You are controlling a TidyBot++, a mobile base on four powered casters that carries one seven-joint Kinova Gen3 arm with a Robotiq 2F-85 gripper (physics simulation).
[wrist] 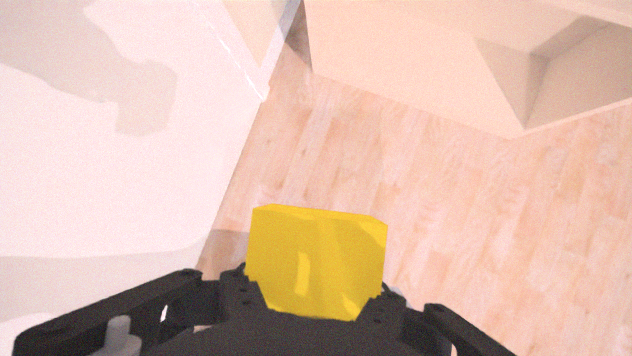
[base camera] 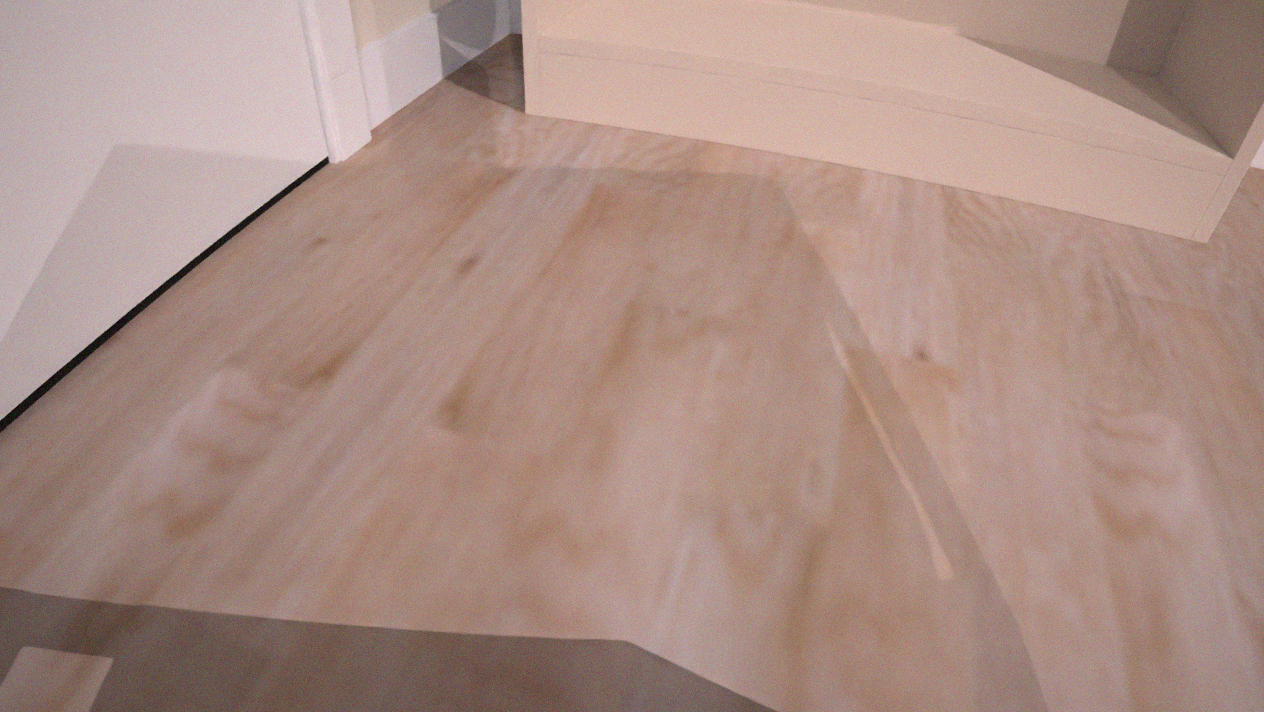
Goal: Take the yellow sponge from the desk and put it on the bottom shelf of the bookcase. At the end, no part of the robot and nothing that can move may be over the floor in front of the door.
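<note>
The yellow sponge is between the two black fingers of my gripper in the lower middle of the wrist view. The gripper is shut on it and holds it above the wooden floor. The bookcase stands at the top right of both views. Its bottom shelf lies low above the front base board, partly in shadow. The sponge and the gripper do not show in the base camera view. The desk does not show in either view.
The white door is on the left, with its frame near the bookcase's left end. Wooden floor runs along the door and up to the bookcase. Shadows fall on the door and floor.
</note>
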